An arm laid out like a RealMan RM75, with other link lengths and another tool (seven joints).
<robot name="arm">
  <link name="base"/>
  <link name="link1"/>
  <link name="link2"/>
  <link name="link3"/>
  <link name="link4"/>
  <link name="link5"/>
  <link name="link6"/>
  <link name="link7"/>
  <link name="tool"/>
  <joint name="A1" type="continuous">
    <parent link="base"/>
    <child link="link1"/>
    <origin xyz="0 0 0.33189" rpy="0 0 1.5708"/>
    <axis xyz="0 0 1"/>
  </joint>
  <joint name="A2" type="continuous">
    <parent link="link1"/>
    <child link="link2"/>
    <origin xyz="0 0 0" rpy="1.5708 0 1.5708"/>
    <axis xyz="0 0 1"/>
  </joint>
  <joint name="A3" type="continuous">
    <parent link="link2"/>
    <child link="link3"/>
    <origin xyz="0 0.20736 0" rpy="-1.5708 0 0"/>
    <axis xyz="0 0 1"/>
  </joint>
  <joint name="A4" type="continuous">
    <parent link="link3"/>
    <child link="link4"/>
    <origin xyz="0 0 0" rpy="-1.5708 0 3.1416"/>
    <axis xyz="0 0 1"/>
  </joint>
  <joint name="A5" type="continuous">
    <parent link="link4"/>
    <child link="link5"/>
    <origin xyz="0 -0.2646 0" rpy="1.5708 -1.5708 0"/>
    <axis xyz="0 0 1"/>
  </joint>
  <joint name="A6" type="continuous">
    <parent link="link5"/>
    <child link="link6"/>
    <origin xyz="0 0 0" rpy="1.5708 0 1.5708"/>
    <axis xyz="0 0 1"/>
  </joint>
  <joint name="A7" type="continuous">
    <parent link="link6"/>
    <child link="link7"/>
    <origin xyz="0 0.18 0" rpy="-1.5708 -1.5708 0"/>
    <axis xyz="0 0 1"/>
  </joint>
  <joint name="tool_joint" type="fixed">
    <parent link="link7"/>
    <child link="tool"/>
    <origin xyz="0.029 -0.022 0.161" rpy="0.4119 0 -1.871"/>
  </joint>
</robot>
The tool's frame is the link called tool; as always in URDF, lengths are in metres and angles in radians. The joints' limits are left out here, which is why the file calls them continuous.
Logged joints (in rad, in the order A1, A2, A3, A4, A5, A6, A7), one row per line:
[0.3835, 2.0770, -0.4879, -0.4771, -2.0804, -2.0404, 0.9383]
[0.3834, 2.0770, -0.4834, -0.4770, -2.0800, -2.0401, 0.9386]
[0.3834, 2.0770, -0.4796, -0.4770, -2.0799, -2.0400, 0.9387]
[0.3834, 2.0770, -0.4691, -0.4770, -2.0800, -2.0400, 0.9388]
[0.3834, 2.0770, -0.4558, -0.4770, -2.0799, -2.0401, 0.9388]
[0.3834, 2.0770, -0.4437, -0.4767, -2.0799, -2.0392, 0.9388]
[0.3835, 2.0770, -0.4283, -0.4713, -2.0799, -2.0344, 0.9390]
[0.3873, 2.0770, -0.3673, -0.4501, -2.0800, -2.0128, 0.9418]
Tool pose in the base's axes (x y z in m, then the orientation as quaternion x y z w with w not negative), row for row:
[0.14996, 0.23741, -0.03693, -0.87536, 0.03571, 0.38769, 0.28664]
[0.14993, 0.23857, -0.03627, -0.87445, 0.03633, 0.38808, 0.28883]
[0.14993, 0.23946, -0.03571, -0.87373, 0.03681, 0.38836, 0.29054]
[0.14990, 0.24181, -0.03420, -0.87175, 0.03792, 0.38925, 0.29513]
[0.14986, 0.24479, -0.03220, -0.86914, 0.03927, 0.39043, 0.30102]
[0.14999, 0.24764, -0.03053, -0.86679, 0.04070, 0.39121, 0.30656]
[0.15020, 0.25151, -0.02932, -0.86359, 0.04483, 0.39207, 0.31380]
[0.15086, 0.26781, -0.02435, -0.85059, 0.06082, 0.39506, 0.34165]
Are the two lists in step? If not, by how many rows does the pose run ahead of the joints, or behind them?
They are in step.
